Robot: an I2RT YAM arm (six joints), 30 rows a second.
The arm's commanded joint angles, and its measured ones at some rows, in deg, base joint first. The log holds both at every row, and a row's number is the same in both.
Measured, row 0: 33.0 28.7 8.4 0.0 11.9 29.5
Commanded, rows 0 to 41: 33.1 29.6 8.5 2.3 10.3 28.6; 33.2 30.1 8.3 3.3 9.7 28.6; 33.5 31.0 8.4 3.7 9.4 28.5; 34.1 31.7 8.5 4.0 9.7 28.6; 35.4 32.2 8.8 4.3 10.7 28.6; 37.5 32.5 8.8 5.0 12.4 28.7; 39.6 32.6 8.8 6.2 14.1 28.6; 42.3 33.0 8.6 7.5 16.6 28.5; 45.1 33.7 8.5 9.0 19.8 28.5; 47.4 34.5 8.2 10.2 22.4 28.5; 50.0 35.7 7.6 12.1 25.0 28.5; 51.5 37.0 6.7 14.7 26.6 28.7; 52.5 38.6 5.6 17.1 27.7 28.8; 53.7 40.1 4.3 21.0 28.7 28.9; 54.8 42.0 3.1 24.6 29.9 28.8; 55.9 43.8 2.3 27.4 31.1 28.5; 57.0 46.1 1.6 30.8 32.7 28.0; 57.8 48.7 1.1 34.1 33.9 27.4; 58.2 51.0 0.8 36.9 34.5 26.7; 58.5 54.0 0.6 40.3 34.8 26.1; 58.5 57.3 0.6 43.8 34.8 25.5; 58.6 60.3 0.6 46.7 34.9 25.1; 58.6 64.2 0.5 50.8 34.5 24.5; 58.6 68.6 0.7 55.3 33.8 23.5; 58.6 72.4 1.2 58.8 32.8 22.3; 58.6 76.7 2.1 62.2 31.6 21.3; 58.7 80.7 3.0 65.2 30.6 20.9; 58.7 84.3 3.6 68.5 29.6 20.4; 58.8 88.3 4.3 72.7 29.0 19.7; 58.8 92.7 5.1 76.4 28.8 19.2; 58.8 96.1 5.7 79.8 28.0 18.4; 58.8 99.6 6.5 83.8 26.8 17.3; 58.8 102.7 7.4 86.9 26.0 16.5; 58.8 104.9 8.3 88.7 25.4 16.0; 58.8 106.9 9.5 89.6 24.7 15.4; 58.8 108.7 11.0 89.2 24.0 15.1; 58.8 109.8 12.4 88.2 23.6 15.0; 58.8 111.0 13.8 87.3 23.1 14.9; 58.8 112.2 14.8 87.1 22.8 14.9; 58.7 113.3 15.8 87.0 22.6 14.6; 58.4 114.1 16.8 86.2 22.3 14.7; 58.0 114.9 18.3 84.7 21.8 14.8
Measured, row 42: 58.5 113.3 15.9 82.9 23.6 16.0
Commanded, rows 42 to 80: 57.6 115.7 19.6 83.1 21.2 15.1; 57.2 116.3 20.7 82.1 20.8 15.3; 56.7 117.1 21.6 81.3 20.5 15.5; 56.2 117.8 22.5 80.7 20.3 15.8; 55.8 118.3 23.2 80.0 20.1 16.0; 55.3 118.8 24.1 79.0 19.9 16.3; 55.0 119.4 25.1 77.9 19.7 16.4; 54.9 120.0 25.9 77.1 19.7 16.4; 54.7 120.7 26.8 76.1 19.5 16.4; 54.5 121.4 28.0 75.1 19.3 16.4; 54.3 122.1 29.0 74.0 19.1 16.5; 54.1 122.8 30.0 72.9 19.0 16.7; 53.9 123.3 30.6 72.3 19.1 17.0; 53.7 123.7 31.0 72.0 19.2 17.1; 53.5 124.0 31.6 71.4 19.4 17.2; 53.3 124.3 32.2 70.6 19.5 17.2; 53.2 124.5 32.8 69.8 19.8 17.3; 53.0 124.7 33.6 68.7 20.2 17.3; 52.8 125.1 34.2 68.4 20.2 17.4; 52.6 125.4 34.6 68.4 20.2 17.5; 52.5 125.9 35.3 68.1 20.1 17.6; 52.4 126.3 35.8 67.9 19.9 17.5; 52.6 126.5 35.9 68.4 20.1 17.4; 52.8 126.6 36.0 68.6 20.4 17.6; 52.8 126.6 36.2 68.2 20.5 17.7; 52.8 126.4 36.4 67.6 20.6 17.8; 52.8 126.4 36.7 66.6 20.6 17.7; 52.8 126.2 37.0 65.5 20.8 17.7; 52.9 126.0 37.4 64.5 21.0 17.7; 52.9 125.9 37.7 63.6 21.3 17.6; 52.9 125.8 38.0 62.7 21.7 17.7; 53.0 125.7 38.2 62.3 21.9 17.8; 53.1 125.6 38.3 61.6 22.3 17.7; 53.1 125.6 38.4 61.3 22.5 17.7; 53.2 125.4 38.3 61.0 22.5 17.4; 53.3 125.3 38.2 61.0 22.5 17.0; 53.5 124.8 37.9 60.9 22.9 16.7; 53.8 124.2 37.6 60.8 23.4 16.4; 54.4 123.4 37.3 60.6 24.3 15.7
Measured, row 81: 53.6 124.7 37.6 61.4 22.5 16.8
